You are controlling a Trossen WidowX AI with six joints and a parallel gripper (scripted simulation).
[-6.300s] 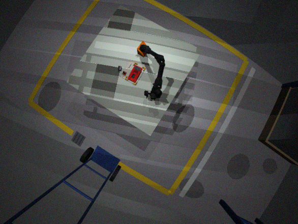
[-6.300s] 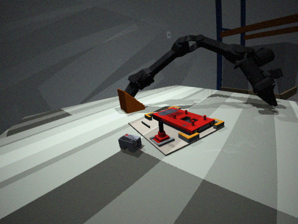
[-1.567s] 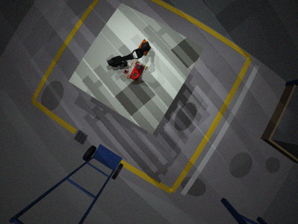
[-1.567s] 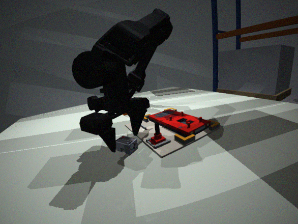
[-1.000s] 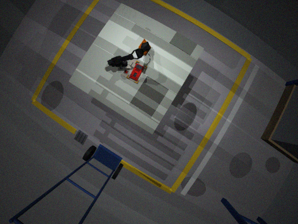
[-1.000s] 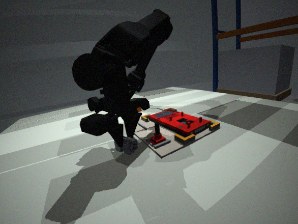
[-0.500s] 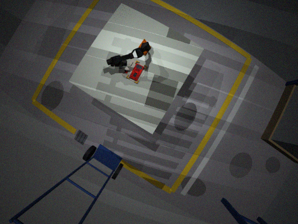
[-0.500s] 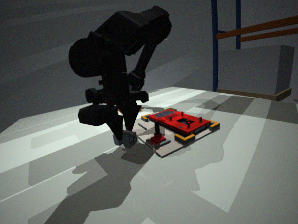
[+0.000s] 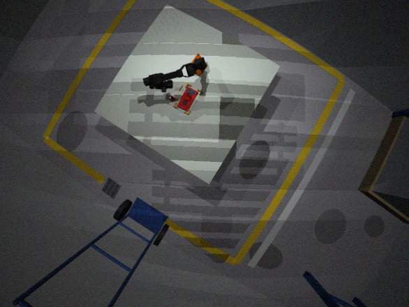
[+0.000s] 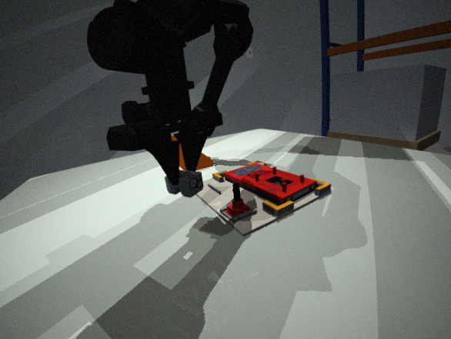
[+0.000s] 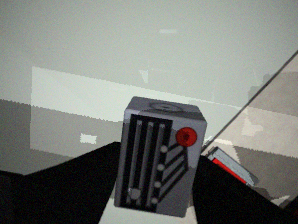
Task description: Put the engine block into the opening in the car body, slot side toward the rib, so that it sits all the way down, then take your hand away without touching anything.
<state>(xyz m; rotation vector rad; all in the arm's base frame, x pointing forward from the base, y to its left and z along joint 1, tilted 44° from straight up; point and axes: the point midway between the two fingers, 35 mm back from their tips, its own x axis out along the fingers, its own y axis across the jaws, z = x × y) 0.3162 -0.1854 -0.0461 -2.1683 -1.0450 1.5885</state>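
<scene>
The pale base plate is 180 mm to the left of my gripper tip, 80 mm below it and 20 mm behind it. Also, from my gripper tip: stand (80 mm to the left, 50 mm below, 30 mm ahead); then grey engine block (10 mm below).
</scene>
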